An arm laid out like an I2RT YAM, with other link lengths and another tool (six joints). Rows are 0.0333 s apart.
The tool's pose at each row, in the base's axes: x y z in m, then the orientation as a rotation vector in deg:
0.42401 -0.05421 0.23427 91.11 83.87 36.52
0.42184 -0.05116 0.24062 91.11 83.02 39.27
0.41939 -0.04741 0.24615 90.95 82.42 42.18
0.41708 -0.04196 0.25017 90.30 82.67 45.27
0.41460 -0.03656 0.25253 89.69 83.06 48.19
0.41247 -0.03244 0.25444 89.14 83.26 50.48
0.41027 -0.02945 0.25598 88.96 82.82 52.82
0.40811 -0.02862 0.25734 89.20 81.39 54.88
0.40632 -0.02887 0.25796 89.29 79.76 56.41
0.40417 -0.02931 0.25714 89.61 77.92 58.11
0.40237 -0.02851 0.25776 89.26 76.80 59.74
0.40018 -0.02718 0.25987 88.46 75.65 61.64
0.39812 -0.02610 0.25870 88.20 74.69 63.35
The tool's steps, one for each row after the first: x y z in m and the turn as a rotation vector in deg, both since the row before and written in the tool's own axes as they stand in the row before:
0.00142 0.00441 -0.00573 -1.35 1.22 1.43
0.00241 0.00368 -0.00559 -1.34 1.49 1.31
0.00450 0.00253 -0.00496 -1.23 2.11 0.78
0.00478 0.00102 -0.00412 -1.04 2.11 0.70
0.00374 0.00078 -0.00325 -0.89 1.60 0.55
0.00272 0.00044 -0.00293 -1.01 1.27 1.02
0.00064 0.00034 -0.00258 -1.22 0.52 1.49
-0.00039 -0.00011 -0.00187 -1.27 0.08 1.24
-0.00066 -0.00152 -0.00166 -1.28 0.08 1.54
0.00066 -0.00011 -0.00195 -1.24 0.49 0.87
0.00128 0.00115 -0.00284 -1.59 0.69 0.74
0.00078 -0.00184 -0.00167 -1.08 0.64 0.94

